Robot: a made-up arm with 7 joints.
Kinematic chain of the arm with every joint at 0, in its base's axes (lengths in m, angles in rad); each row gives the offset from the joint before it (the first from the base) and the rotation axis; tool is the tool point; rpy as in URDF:
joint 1: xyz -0.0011 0.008 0.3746 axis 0 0.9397 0.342
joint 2: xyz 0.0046 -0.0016 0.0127 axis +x
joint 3: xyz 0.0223 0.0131 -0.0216 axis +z
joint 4: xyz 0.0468 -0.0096 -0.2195 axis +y
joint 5: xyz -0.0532 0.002 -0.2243 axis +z
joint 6: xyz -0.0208 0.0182 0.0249 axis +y
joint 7: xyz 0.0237 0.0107 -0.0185 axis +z
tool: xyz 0.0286 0.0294 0.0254 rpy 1.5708 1.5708 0
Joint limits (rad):
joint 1: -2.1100..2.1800
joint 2: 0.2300..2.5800
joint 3: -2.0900..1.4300
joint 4: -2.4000..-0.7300
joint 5: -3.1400..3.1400
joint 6: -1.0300..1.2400
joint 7: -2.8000..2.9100
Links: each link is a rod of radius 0.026 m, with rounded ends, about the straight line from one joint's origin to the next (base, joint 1, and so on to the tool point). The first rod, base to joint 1, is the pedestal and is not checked.
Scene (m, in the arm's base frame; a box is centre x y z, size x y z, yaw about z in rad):
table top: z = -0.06
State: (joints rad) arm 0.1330 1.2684 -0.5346 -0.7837 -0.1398 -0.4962 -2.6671
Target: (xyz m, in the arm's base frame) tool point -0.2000 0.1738 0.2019
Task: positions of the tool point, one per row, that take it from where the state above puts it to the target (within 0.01 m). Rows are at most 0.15 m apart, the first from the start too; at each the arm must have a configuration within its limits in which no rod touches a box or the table.
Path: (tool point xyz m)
1: 0.0373 0.3594 0.1405
2: -0.0436 0.3081 0.1197
3: -0.1323 0.2439 0.1396
4: -0.2000 0.1738 0.2019

